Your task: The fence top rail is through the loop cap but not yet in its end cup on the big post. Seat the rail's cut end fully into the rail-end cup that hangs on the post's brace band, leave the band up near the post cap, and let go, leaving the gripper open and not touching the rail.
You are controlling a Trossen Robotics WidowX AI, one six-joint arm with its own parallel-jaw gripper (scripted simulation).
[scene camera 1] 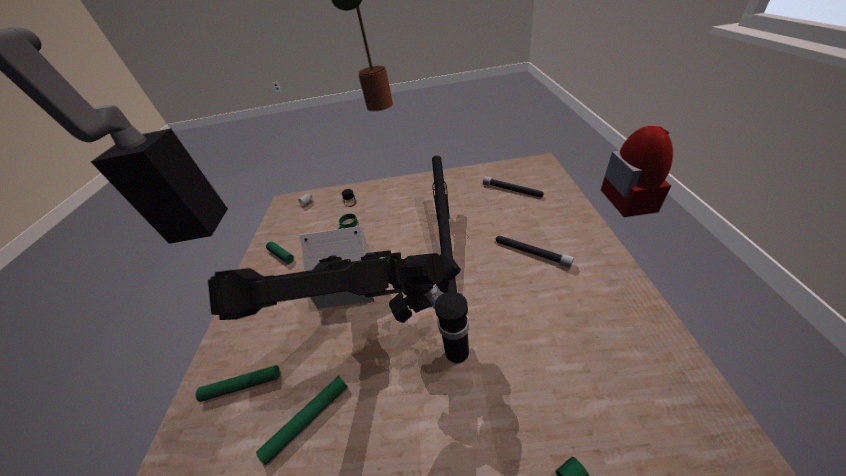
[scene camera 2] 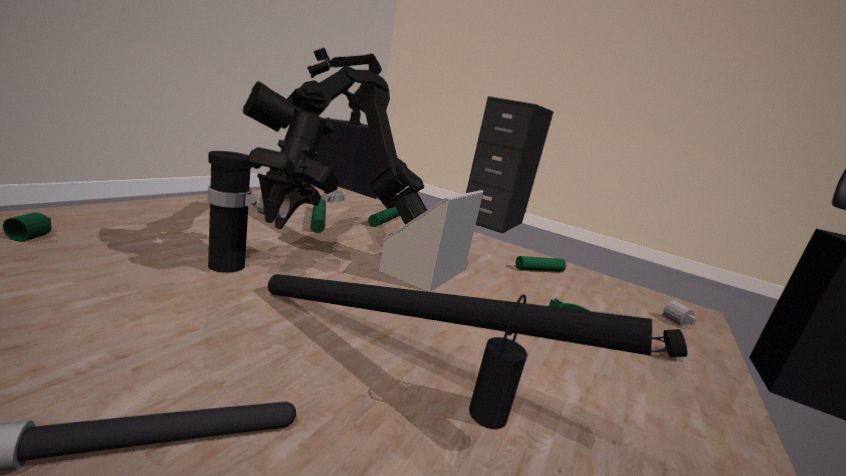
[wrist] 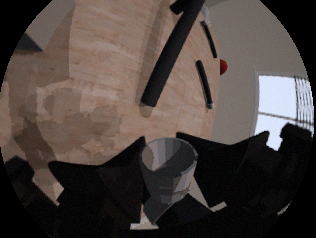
my gripper: scene camera 1 442, 298; scene camera 2; wrist
same spot on big black post: [scene camera 1: 451, 308] = [scene camera 2: 227, 153]
same spot on my gripper: [scene camera 2: 274, 186] = [wrist: 213, 181]
